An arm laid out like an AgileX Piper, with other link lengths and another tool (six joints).
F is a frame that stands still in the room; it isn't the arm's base.
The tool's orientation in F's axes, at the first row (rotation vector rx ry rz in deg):
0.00, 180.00, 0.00
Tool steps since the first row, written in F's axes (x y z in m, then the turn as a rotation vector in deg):
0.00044, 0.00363, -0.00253, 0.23, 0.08, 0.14
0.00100, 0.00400, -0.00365, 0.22, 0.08, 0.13
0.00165, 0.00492, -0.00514, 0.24, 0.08, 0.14
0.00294, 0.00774, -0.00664, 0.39, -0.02, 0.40
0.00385, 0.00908, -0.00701, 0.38, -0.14, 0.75
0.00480, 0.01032, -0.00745, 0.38, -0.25, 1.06
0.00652, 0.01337, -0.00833, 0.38, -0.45, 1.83
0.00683, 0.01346, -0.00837, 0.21, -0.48, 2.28
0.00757, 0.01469, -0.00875, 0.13, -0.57, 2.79
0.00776, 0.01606, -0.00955, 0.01, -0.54, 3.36
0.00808, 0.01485, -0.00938, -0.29, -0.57, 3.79
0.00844, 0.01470, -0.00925, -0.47, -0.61, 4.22
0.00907, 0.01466, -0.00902, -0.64, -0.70, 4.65
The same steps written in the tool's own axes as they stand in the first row. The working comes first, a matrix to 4 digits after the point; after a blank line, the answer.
The tool's axes in the first row as the columns of a matrix, in F's axes (used below as rounded here):
-1.0000, 0.0000, 0.0000
0.0000, 1.0000, 0.0000
0.0000, 0.0000, -1.0000

-0.00044, 0.00363, 0.00253, -0.23, 0.08, -0.14
-0.00100, 0.00400, 0.00365, -0.22, 0.08, -0.13
-0.00165, 0.00492, 0.00514, -0.24, 0.08, -0.14
-0.00294, 0.00774, 0.00664, -0.39, -0.02, -0.40
-0.00385, 0.00908, 0.00701, -0.38, -0.14, -0.75
-0.00480, 0.01032, 0.00745, -0.38, -0.25, -1.06
-0.00652, 0.01337, 0.00833, -0.38, -0.45, -1.83
-0.00683, 0.01346, 0.00837, -0.21, -0.48, -2.28
-0.00757, 0.01469, 0.00875, -0.13, -0.57, -2.79
-0.00776, 0.01606, 0.00955, -0.01, -0.54, -3.36
-0.00808, 0.01485, 0.00938, 0.29, -0.57, -3.79
-0.00844, 0.01470, 0.00925, 0.47, -0.61, -4.22
-0.00907, 0.01466, 0.00902, 0.64, -0.70, -4.65

